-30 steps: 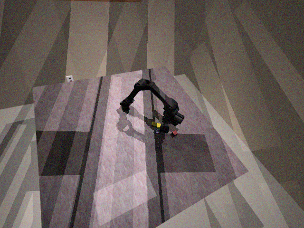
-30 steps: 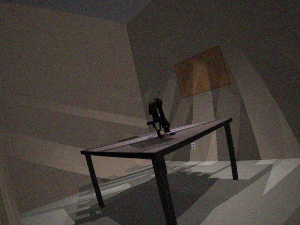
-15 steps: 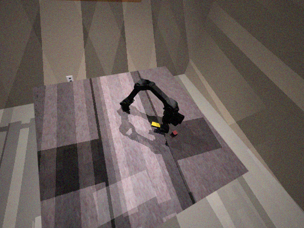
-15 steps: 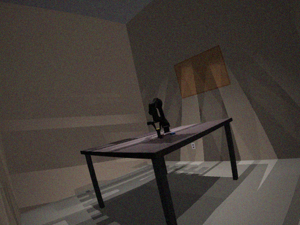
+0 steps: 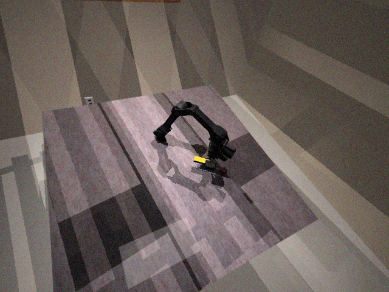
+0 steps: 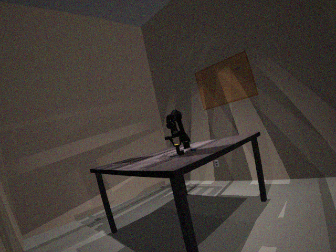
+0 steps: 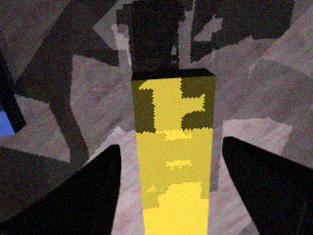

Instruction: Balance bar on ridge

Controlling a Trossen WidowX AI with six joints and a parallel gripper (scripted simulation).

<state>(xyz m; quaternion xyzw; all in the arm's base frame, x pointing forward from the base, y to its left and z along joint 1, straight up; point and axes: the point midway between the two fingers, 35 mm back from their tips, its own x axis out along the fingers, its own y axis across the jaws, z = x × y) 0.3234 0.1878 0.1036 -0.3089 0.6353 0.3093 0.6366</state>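
My gripper tip is now 20 mm to the left of the yellow bar and 20 mm past it. The rest, counted from my gripper tip: small red block: 80 mm to the left, 60 mm ahead, 50 mm below; blue block: 90 mm to the left, 90 mm behind, 60 mm below.
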